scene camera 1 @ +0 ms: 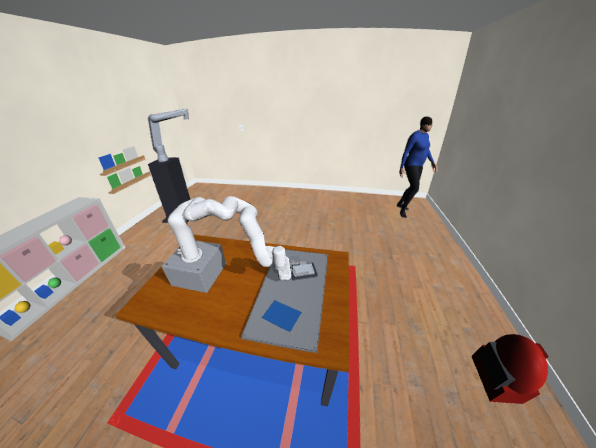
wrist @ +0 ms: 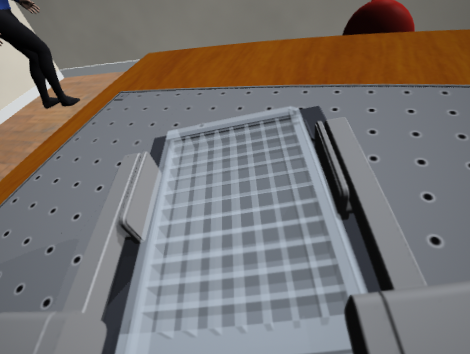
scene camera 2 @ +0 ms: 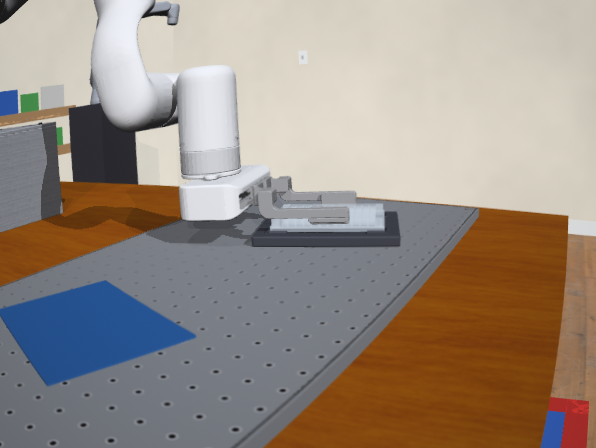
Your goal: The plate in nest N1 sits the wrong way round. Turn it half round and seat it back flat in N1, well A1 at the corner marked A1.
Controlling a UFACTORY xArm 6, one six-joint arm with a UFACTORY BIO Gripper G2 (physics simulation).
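Note:
The clear plate (scene camera 1: 303,270) (scene camera 2: 370,217) (wrist: 240,225) with its grid of wells lies level in the dark nest N1 (scene camera 2: 325,241) (wrist: 159,146), at the far end of the perforated board. My gripper (scene camera 1: 302,269) (scene camera 2: 340,206) (wrist: 237,185) is shut on the plate. Its two fingers lie flat along the plate's long sides, just above the nest's rim, with the pads against the sides in the wrist view. The marking A1 and the well labels cannot be made out. The plate's near end is partly cut off in the wrist view.
The grey perforated board (scene camera 1: 305,340) (scene camera 2: 250,300) (wrist: 400,120) lies on the wooden table (scene camera 1: 200,310) (scene camera 2: 450,325) (wrist: 300,55). A blue square (scene camera 1: 281,315) (scene camera 2: 95,330) lies on the board, nearer scene camera 2. A person (scene camera 1: 416,150) (wrist: 30,55) is beyond the table.

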